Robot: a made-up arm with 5 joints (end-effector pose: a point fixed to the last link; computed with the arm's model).
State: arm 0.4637 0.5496 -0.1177 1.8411 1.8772
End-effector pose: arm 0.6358 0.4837 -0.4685 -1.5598 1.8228 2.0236
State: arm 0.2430 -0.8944 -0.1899 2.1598 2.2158
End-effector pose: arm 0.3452 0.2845 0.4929 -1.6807 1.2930 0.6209
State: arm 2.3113 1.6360 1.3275 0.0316 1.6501
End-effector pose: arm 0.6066 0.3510 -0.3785 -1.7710 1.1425 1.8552
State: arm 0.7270 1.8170 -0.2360 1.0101 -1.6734
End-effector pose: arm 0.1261 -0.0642 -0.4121 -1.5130 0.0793 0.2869
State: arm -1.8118 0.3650 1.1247 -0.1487 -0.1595
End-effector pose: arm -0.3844 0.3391 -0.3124 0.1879 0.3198 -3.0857
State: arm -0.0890 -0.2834 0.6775 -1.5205 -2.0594
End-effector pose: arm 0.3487 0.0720 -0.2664 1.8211 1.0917 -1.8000
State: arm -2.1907 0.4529 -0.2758 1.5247 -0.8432
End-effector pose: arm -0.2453 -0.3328 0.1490 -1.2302 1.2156 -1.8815
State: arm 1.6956 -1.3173 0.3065 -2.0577 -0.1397
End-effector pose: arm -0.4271 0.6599 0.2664 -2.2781 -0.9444 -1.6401
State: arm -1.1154 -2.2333 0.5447 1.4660 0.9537
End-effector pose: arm -0.6657 0.6197 0.1236 -1.3476 -0.5004 -1.7619
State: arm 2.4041 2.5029 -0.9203 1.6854 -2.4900
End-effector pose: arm 0.1510 -0.2193 -0.3138 -0.8345 -0.7387 1.6824
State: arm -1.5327 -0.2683 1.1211 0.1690 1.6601
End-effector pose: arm -0.6665 -0.3458 -0.1323 -0.1428 0.0036 -1.0019
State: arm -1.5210 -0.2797 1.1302 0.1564 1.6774
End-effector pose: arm -0.6603 -0.3537 -0.1329 -0.1588 -0.0144 -0.9811
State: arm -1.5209 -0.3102 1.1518 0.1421 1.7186
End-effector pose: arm -0.6550 -0.3528 -0.1285 -0.1919 -0.0429 -0.9601
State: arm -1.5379 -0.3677 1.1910 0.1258 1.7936
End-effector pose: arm -0.6507 -0.3386 -0.1164 -0.2513 -0.0831 -0.9386
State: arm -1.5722 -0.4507 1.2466 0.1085 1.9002
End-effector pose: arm -0.6457 -0.3108 -0.0964 -0.3388 -0.1279 -0.9167
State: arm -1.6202 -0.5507 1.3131 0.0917 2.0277
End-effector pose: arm -0.6377 -0.2716 -0.0709 -0.4490 -0.1661 -0.8953
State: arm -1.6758 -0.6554 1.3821 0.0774 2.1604
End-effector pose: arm -0.6255 -0.2260 -0.0435 -0.5688 -0.1883 -0.8763
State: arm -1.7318 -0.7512 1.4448 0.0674 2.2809
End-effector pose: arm -0.6102 -0.1805 -0.0187 -0.6806 -0.1921 -0.8627
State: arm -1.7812 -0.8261 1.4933 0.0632 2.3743
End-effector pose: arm -0.5954 -0.1416 0.0001 -0.7671 -0.1826 -0.8569
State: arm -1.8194 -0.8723 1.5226 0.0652 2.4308
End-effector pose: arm -0.5855 -0.1131 0.0113 -0.8174 -0.1686 -0.8612
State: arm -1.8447 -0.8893 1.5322 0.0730 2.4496
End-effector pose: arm -0.5828 -0.0957 0.0154 -0.8304 -0.1567 -0.8750
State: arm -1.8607 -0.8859 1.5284 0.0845 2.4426
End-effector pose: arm -0.5858 -0.0858 0.0148 -0.8176 -0.1481 -0.8953
